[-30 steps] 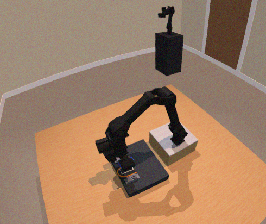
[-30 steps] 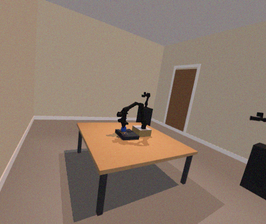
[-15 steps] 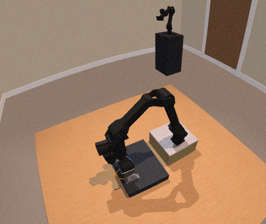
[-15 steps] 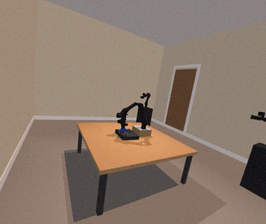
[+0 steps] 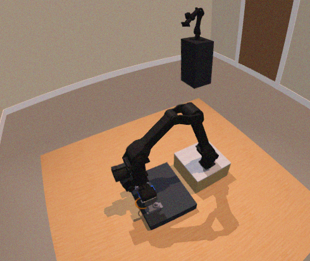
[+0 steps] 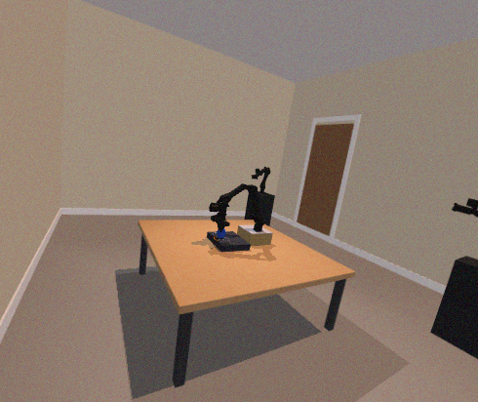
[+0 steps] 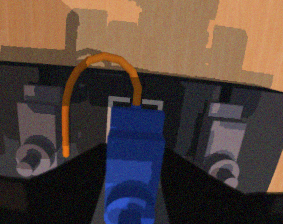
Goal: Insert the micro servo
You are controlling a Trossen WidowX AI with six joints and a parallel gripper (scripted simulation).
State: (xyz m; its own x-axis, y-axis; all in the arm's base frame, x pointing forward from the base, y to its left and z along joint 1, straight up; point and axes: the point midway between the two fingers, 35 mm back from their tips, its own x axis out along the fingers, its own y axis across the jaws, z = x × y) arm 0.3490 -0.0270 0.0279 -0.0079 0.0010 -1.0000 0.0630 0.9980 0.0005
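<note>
My gripper tip is now 12 cm past the dark deck, 1 cm to the right of it and 8 cm above it.
</note>
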